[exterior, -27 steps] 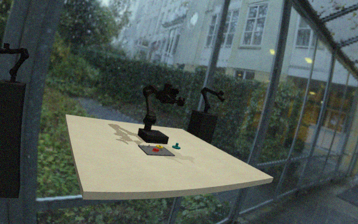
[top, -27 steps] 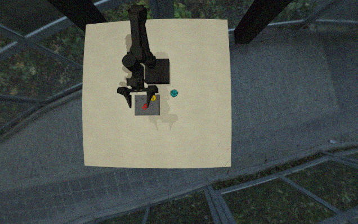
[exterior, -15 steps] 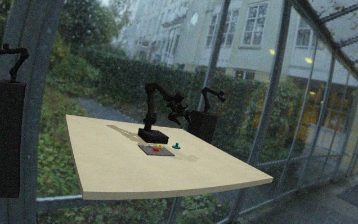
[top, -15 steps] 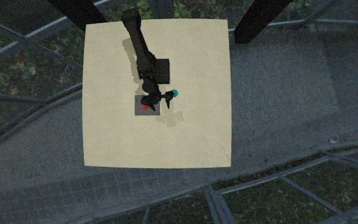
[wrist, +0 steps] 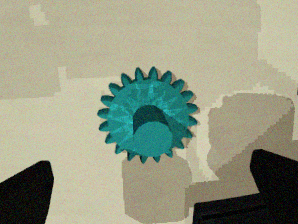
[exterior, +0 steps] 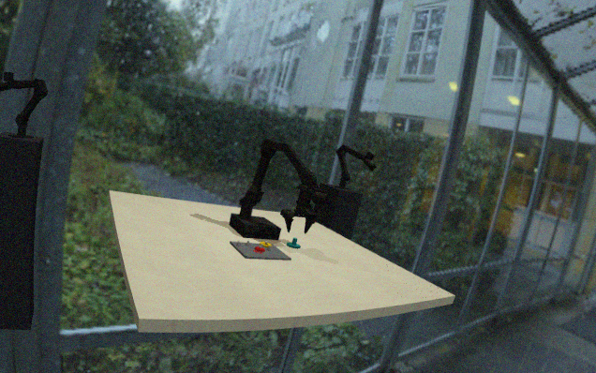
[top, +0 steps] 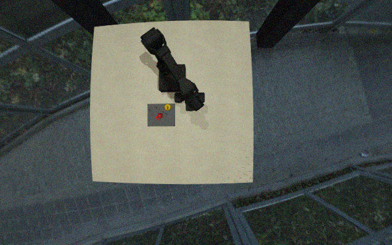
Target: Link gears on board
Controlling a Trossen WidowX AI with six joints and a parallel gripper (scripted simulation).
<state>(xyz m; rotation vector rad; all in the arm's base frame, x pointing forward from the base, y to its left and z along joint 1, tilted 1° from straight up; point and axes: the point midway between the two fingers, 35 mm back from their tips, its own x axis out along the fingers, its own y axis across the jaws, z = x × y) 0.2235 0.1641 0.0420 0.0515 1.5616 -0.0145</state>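
Now: the teal gear 50 mm below my gripper tip. From my gripper tip the other things lie so: red arrow (250 mm to the right, 120 mm ahead, 60 mm below); red gear (230 mm to the right, 100 mm ahead, 50 mm below); yellow gear (170 mm to the right, 50 mm below, 30 mm ahead).
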